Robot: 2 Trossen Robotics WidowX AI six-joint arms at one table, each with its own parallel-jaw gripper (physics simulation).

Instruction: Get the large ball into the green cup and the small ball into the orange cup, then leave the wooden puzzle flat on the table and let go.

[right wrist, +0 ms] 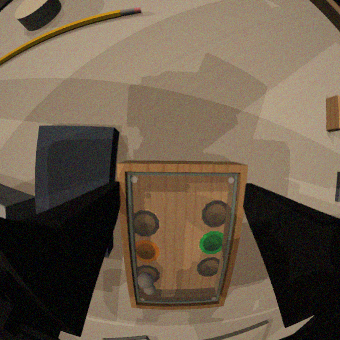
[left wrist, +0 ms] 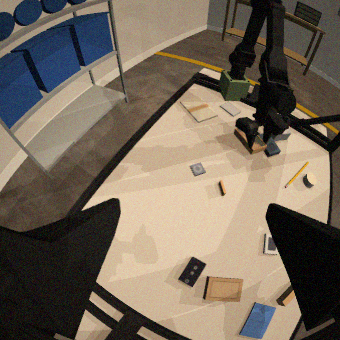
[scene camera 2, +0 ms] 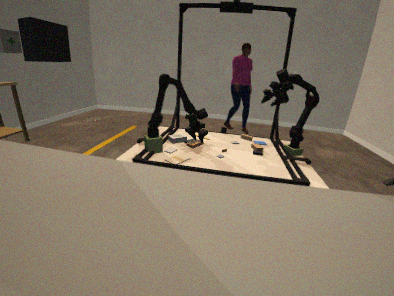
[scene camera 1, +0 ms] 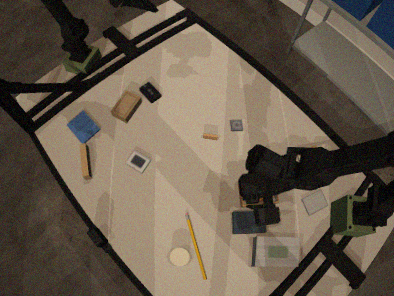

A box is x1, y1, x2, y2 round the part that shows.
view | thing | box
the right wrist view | my right gripper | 0, 181, 339, 339
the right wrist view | wooden puzzle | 117, 160, 247, 308
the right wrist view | dark blue block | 34, 125, 118, 256
